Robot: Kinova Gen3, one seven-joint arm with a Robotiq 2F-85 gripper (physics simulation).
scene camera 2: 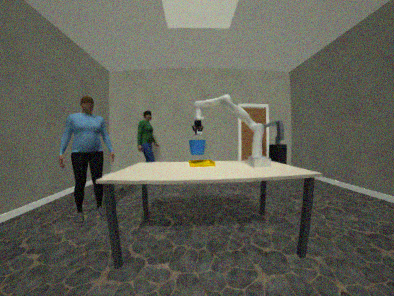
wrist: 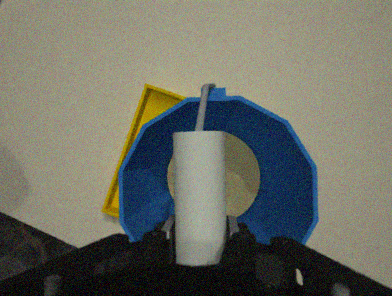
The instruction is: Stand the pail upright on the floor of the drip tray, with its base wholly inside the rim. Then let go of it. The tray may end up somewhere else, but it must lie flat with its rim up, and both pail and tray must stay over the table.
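Frame: origin at the arm's base, x right, y back, z down, level; centimetres.
Seen in the pictures: gripper, between the fingertips: (scene camera 2: 197, 135) (wrist: 202, 229); arm's base, origin of its link: (scene camera 2: 256, 156).
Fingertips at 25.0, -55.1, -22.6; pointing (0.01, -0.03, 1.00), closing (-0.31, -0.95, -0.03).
Pixels of each thing's top centre, then the offset from my fingertips to it, as dx, dy, dz. "spot": a spot on its surface instead. Level surfaces: height alone.
- blue pail, a spot on its surface: (wrist: 287, 175) spot: -5.0, -7.8, +10.0
- white grip, centre of its top: (wrist: 199, 228) -1.3, +0.5, -3.9
- yellow drip tray, a spot on its surface: (wrist: 157, 104) spot: -10.2, +13.3, +31.7
- pale table, height of its surface: dz +32.1
The blue pail (scene camera 2: 197, 146) (wrist: 287, 175) hangs about upright in the air, its open top facing the wrist camera. My gripper (scene camera 2: 198, 133) (wrist: 202, 229) is shut on the white grip (wrist: 200, 175) of the pail's handle, above the pail's mouth. The yellow drip tray (scene camera 2: 210, 164) (wrist: 157, 104) lies flat on the table, rim up. In the scene view a gap shows between the pail's base and the tray below it. In the wrist view the tray sticks out past the pail's left and upper left; the pail hides the rest of it.
The pale table (scene camera 2: 240, 173) (wrist: 325, 65) carries the arm's white base (scene camera 2: 259, 161), right of the tray. One table edge shows at the lower left of the wrist view. A person in light blue (scene camera 2: 86, 132) and one in green (scene camera 2: 145, 132) stand beyond the table's left side.
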